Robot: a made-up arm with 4 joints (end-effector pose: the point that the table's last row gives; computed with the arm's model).
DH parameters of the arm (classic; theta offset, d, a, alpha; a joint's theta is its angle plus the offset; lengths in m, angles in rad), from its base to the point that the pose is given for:
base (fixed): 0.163 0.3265 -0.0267 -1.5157
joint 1: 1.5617 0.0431 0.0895 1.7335
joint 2: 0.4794 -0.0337 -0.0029 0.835
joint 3: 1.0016 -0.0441 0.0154 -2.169
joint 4: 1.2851 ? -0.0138 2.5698
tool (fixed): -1.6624 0.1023 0 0
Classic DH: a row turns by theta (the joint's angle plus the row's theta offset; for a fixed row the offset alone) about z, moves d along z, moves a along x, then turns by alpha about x.
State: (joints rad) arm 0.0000 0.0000 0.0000 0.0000
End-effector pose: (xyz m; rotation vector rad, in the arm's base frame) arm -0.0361 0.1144 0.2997 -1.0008 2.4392 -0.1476
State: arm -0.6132 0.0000 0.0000 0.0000
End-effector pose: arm -0.0188 0.1166 0.3113 -0.7361 1.8902 -0.2906
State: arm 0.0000 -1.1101 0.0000 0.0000
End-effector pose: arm -0.0361 0.1287 0.2024 -1.3755 2.2749 -1.6087
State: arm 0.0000 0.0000 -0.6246 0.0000
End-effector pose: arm -0.0426 0.1359 0.2520 1.6091 -2.6439 0.4229
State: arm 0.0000 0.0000 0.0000 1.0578
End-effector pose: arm -0.0809 0.1487 0.2882 -2.2451 1.8342 0.2950
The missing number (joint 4, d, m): 0.1343
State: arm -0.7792 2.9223 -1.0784 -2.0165
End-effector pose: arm 0.0512 -0.0015 0.2080 0.0543 1.8126 2.1882
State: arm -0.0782 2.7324 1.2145 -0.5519
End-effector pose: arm -0.0788 0.0391 0.1512 -1.7526 -0.0127 -2.2432
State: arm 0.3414 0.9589 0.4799 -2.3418
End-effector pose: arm -0.1471 -0.0145 0.3026 -2.2866 -1.3961 -0.0031
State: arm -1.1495 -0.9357 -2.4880 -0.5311
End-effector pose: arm 0.0699 0.0437 0.1894 0.1025 -1.2913 1.4937
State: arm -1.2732 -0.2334 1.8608 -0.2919
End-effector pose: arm -0.0408 0.0363 0.2322 0.3916 -0.0503 0.6479
